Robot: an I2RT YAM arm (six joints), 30 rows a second.
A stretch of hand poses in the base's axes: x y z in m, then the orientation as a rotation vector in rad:
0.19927, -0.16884, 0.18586, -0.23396, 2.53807, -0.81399
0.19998, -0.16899, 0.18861, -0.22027, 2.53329, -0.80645
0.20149, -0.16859, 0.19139, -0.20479, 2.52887, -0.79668
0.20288, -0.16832, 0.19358, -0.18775, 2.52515, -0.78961
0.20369, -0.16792, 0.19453, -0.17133, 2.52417, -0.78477
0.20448, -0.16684, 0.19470, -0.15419, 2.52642, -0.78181
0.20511, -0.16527, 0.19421, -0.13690, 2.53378, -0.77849
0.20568, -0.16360, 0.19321, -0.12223, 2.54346, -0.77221
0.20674, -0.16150, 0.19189, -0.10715, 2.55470, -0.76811
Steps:
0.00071, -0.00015, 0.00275, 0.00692, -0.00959, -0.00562
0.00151, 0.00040, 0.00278, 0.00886, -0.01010, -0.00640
0.00139, 0.00027, 0.00219, 0.00740, -0.00931, -0.00836
0.00081, 0.00040, 0.00095, 0.00618, -0.00613, -0.00935
0.00079, 0.00108, 0.00017, 0.00553, -0.00290, -0.01123
0.00063, 0.00157, -0.00049, 0.00662, 0.00182, -0.01264
0.00057, 0.00167, -0.00100, 0.00856, 0.00416, -0.01079
0.00106, 0.00210, -0.00132, 0.00736, 0.00603, -0.01199

